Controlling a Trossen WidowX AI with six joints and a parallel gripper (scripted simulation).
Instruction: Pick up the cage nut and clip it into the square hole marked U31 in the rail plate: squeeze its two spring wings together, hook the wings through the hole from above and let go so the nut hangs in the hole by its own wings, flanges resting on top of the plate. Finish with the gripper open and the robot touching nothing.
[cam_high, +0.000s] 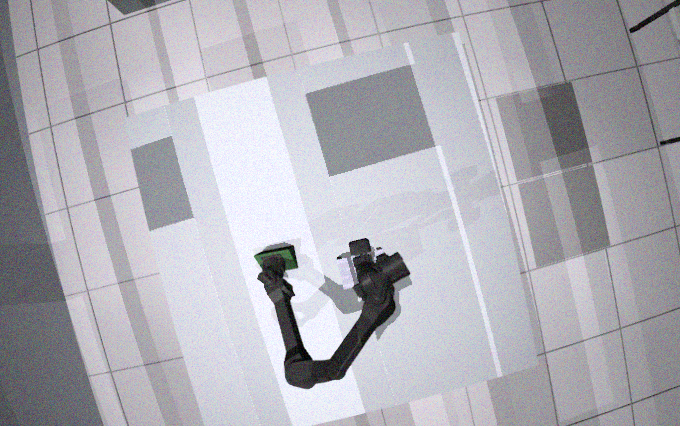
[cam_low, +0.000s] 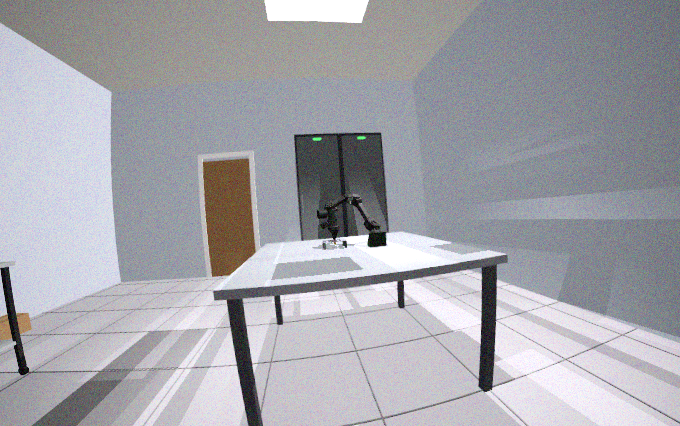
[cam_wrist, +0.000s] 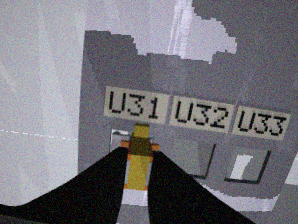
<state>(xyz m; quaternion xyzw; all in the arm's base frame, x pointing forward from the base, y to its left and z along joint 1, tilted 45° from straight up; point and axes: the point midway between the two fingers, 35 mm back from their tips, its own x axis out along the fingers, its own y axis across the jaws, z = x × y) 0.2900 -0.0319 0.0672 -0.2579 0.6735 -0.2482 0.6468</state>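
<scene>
Now: the cage nut 1 cm below my gripper tip.
</scene>
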